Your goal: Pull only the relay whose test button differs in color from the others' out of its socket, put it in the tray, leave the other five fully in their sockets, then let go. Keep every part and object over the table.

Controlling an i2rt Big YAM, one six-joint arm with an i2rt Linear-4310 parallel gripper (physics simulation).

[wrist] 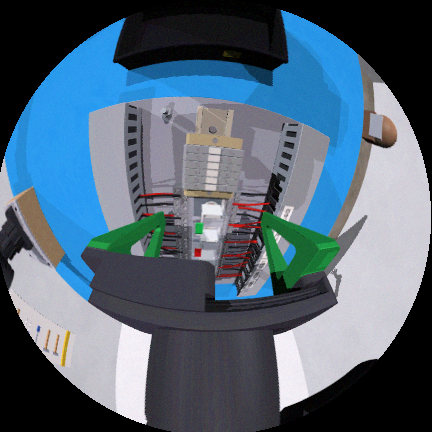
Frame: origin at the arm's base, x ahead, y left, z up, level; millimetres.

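Seen in the pictures: gripper, between the fingertips: [212, 216].
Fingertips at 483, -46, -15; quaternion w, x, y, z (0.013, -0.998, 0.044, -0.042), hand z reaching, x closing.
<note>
A point is followed by its place in that frame, as x, y, z.
Relays stand in a row of sockets between the fingers in the wrist view. A green test button [199, 228] {471, -41, 6} shows on one relay, and a red test button [198, 252] {466, -69, 6} shows on another, lower in the view. A white relay top [211, 208] {482, -33, -9} lies just above the green button; its button colour cannot be told. The lower part of the row is partly hidden by the gripper body. The gripper [213, 216] {483, -46, -15} is open and empty, its green fingertips apart on the left and right of the row. The black tray [175, 55] {464, 122, -51} lies at the top of the view, beyond the panel.
The grey panel [102, 145] {392, 40, -20} lies on a blue mat [55, 135] {259, 102, -63}. A block of grey terminals [195, 167] {473, 1, -17} sits above the relays. Slotted ducts [133, 150] {412, 25, -43} [286, 152] {567, 7, -40} and red and black wires flank the row. A brown rounded object [386, 135] is at the right, a tan board [40, 225] {87, -32, -41} at the left.
</note>
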